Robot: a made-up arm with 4 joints.
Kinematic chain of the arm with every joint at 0, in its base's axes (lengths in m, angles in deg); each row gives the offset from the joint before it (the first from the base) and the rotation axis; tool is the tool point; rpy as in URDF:
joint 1: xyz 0 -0.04 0.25 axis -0.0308 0.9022 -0.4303
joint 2: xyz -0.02 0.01 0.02 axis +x
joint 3: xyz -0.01 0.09 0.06 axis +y
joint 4: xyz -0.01 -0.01 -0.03 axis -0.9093 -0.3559 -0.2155
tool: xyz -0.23 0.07 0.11 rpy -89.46 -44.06 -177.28
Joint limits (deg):
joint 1: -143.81..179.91
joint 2: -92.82..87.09
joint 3: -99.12..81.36
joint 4: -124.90..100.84
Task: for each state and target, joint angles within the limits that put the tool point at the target. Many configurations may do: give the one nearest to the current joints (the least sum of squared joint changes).
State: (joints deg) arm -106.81 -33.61 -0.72 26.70
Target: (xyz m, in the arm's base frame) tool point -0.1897 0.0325 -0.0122
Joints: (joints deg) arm -61.60 -17.90 -20.22 12.47
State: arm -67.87 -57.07 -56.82 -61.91
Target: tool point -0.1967 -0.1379 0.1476
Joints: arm -56.35 -76.17 -51.95 -72.40
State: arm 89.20 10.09 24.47 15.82
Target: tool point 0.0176 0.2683 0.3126
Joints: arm 94.04 -0.62 -33.03 41.50
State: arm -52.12 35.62 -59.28 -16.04
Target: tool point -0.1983 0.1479 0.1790
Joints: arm -33.97 45.35 -76.13 3.70
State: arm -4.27 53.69 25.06 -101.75
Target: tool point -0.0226 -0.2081 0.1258
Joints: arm -33.49 59.98 22.05 -118.97
